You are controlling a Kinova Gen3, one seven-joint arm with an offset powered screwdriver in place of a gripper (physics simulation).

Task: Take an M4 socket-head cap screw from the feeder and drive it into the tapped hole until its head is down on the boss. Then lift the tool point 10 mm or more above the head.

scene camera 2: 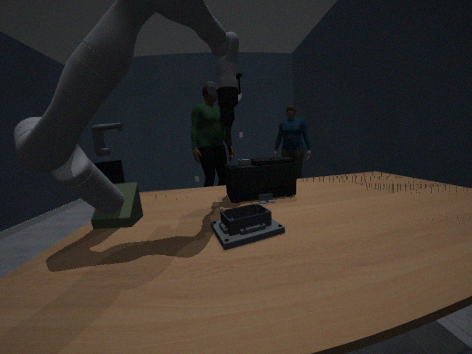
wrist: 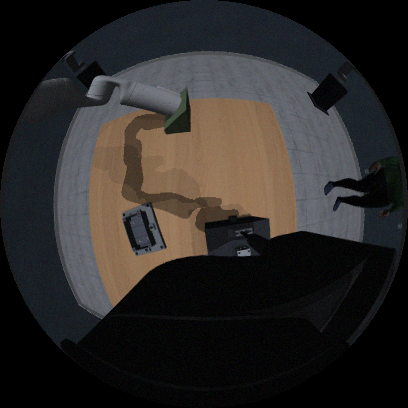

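Note:
My gripper, a black powered screwdriver (scene camera 2: 229, 144) (wrist: 244, 233), points down with its thin tip at the left end of the feeder in the scene view. In the wrist view the tip is over the feeder's pale slot area. Whether it touches the feeder or carries a screw is too dark and small to tell. The feeder (scene camera 2: 261, 183) (wrist: 215, 241) is a black box standing on the table. The workpiece, a grey plate (scene camera 2: 229, 242) (wrist: 159, 238) with a dark open-topped housing (scene camera 2: 246, 220), lies nearer the scene camera. Its tapped hole and boss cannot be made out.
The arm's base stands on a green wedge block (scene camera 2: 131, 206) (wrist: 183, 121) on the wooden table (scene camera 2: 310, 280) (wrist: 240, 160). A small silver block (scene camera 2: 244, 162) (wrist: 243, 251) sits on the feeder. A small grey piece (scene camera 2: 266, 198) is at the feeder's front. Two people stand beyond the table.

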